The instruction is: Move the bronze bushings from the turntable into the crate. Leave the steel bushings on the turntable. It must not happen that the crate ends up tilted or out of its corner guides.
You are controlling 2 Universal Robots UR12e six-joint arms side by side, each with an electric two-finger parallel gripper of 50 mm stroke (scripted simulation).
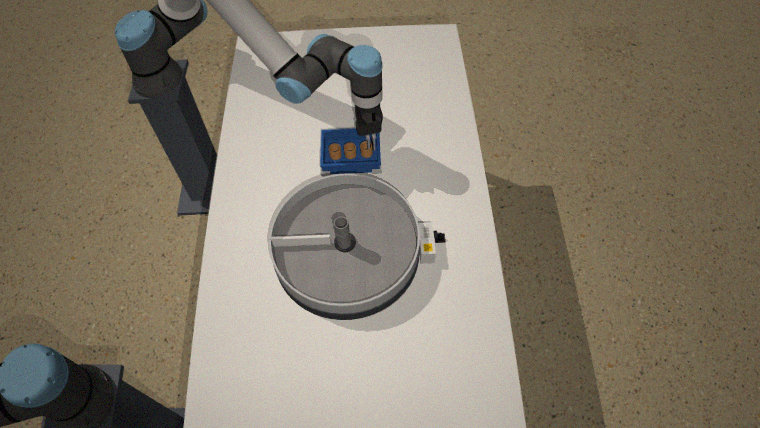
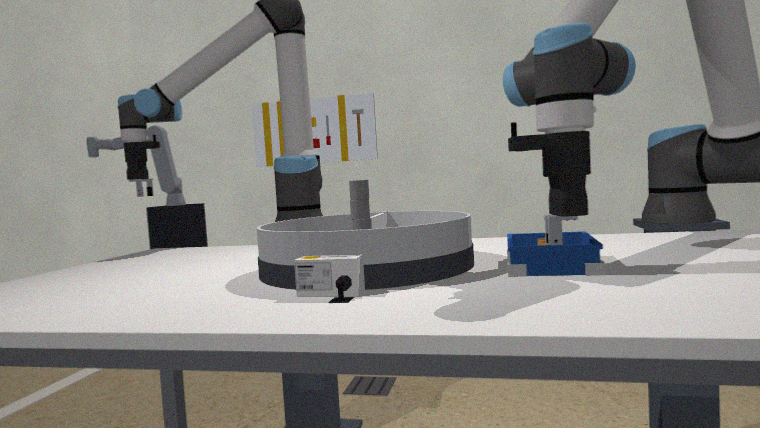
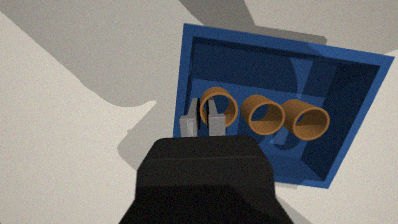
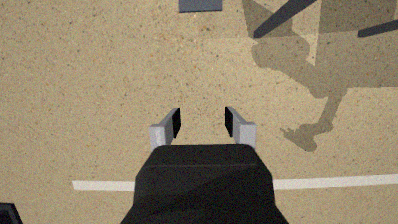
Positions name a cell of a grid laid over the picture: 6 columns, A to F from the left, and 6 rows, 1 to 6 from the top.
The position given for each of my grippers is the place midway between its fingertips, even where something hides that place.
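Note:
Blue crate (image 2: E4), (image 1: C3), (image 3: F3); in image 4, out of frame. Bronze bushing (image 3: E4). Another bronze bushing (image 3: E4). My left gripper (image 2: E4), (image 3: D3). My right gripper (image 2: B3), (image 4: D4).

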